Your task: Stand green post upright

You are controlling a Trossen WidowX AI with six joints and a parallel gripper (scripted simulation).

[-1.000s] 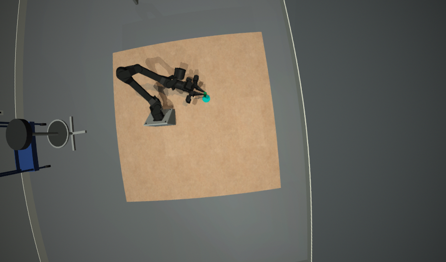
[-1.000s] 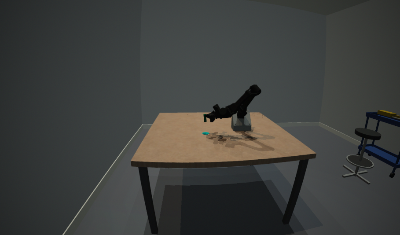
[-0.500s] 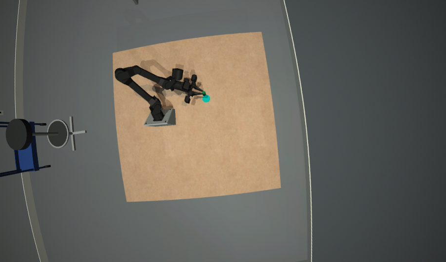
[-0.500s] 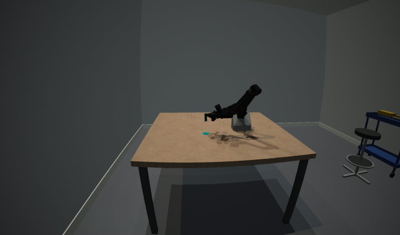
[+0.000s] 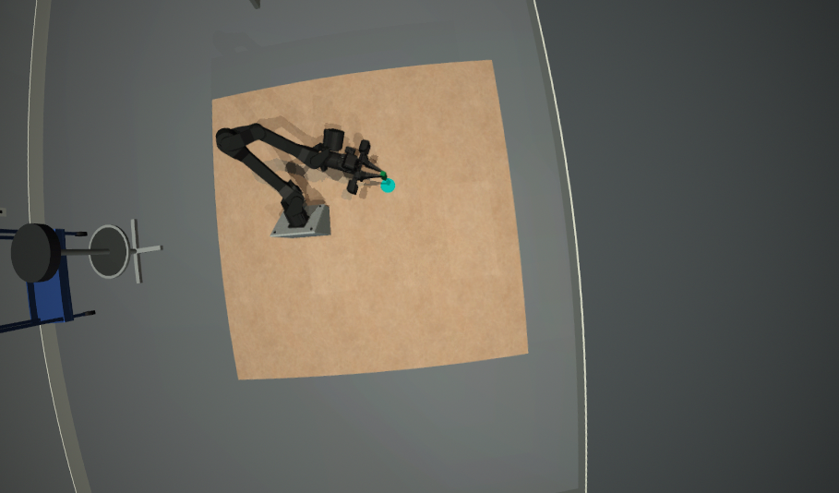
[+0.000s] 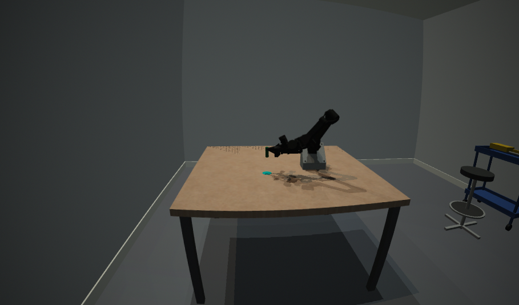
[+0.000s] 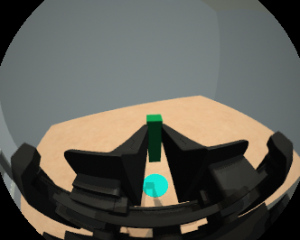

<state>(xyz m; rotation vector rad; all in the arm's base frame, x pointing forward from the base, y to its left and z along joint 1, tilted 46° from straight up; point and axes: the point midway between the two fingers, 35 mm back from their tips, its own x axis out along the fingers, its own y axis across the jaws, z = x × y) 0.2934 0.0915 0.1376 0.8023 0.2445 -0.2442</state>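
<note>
My gripper tip is now 16 cm above the cyan circle. Also, from my gripper tip: green post (2 cm below).
</note>
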